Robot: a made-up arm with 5 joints. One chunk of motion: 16 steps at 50 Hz.
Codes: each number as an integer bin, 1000 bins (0 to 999) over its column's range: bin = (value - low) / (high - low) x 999, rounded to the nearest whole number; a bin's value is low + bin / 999 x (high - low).
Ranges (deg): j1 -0.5..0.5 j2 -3.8..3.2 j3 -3.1..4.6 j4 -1.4..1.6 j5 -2..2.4
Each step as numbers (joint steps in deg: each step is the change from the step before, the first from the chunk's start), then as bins.
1 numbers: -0.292 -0.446 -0.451 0.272 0.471
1 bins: 208 479 344 557 561
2 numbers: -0.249 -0.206 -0.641 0.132 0.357
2 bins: 251 513 319 510 535
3 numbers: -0.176 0.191 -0.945 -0.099 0.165
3 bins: 324 570 280 433 492
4 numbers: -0.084 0.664 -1.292 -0.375 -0.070
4 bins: 416 637 235 341 438
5 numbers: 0.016 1.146 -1.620 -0.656 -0.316
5 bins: 515 706 192 248 382
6 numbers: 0.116 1.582 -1.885 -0.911 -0.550
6 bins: 615 768 158 163 329
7 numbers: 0.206 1.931 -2.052 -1.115 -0.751
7 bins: 705 818 136 95 284
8 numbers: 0.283 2.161 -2.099 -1.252 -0.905
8 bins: 782 851 130 49 249
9 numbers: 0.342 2.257 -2.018 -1.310 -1.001
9 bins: 841 864 140 30 227
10 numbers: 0.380 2.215 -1.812 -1.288 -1.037
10 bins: 879 858 167 37 219
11 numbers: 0.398 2.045 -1.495 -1.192 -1.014
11 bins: 897 834 208 69 224
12 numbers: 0.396 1.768 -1.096 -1.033 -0.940
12 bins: 895 795 260 122 241
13 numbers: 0.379 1.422 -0.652 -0.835 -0.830
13 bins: 878 745 318 188 266
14 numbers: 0.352 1.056 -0.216 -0.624 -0.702
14 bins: 851 693 374 258 295
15 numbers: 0.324 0.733 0.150 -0.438 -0.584
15 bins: 823 647 422 320 321
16 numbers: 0.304 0.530 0.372 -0.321 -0.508
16 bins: 803 618 450 359 339
